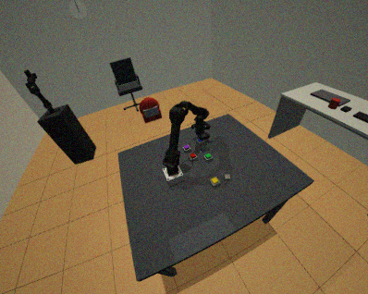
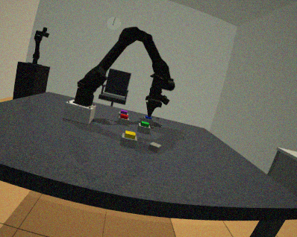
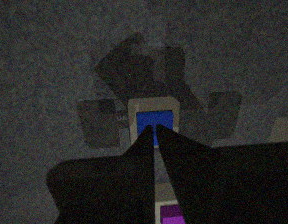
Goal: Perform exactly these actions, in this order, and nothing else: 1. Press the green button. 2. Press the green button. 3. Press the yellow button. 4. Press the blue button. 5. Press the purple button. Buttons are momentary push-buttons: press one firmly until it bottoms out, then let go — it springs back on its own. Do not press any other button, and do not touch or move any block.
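Right now the blue button is 1 cm below my gripper tip. Round my gripper tip: green button: 19 cm to the right, 1 cm behind; red button: 14 cm to the right, 11 cm behind; purple button: 13 cm behind, 4 cm to the right.
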